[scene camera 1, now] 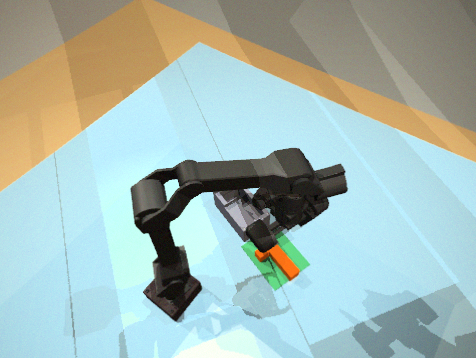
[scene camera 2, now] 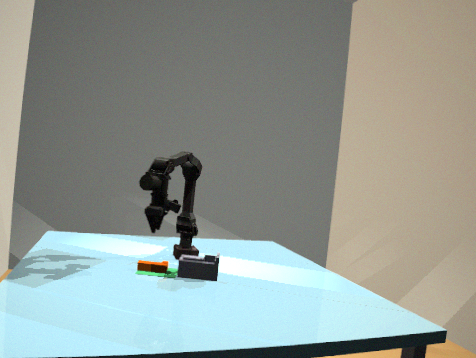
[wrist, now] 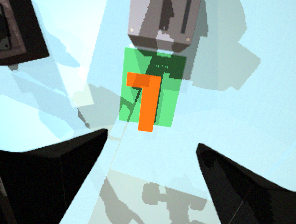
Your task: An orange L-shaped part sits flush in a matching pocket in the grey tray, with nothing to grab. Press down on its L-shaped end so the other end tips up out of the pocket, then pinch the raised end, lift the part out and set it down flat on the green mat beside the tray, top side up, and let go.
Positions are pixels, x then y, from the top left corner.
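Gripper visible: scene camera 1 [285,234], scene camera 2, wrist view. On the gripper, [wrist: 49,177] and [scene camera 2: 162,215]: same spot.
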